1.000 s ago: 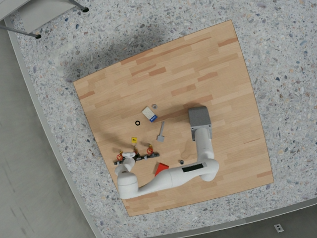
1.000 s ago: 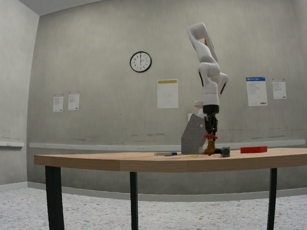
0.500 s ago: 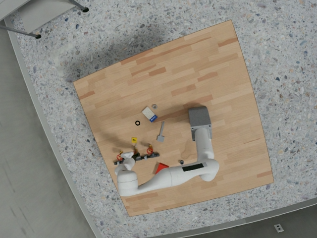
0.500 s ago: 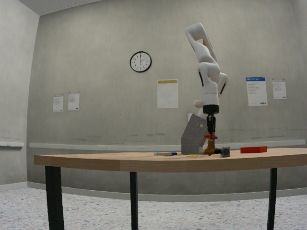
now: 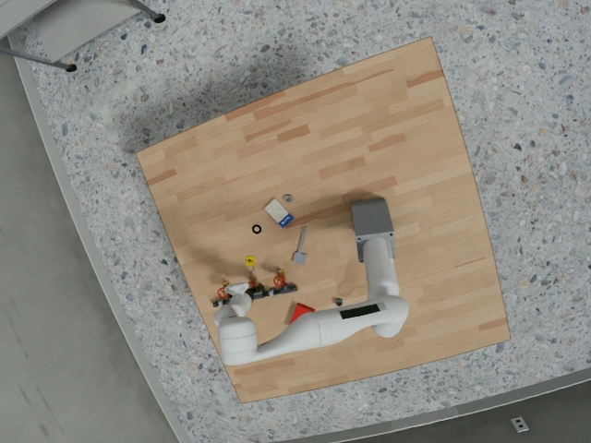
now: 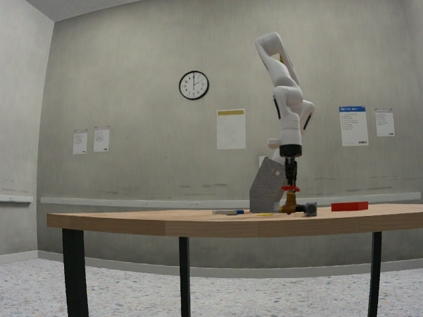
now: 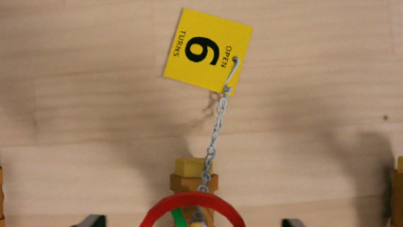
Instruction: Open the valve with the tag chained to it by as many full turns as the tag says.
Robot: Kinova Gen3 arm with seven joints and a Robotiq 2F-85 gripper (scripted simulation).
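Right now my hand is 1 cm past the yellow tag, 9 cm to the left of it and 8 cm above it. Round my hand: red block (16 cm behind, 20 cm to the left, 7 cm below); then grey scraper (23 cm behind, 10 cm to the right, 8 cm below); then blue box (17 cm behind, 27 cm to the right, 7 cm below).
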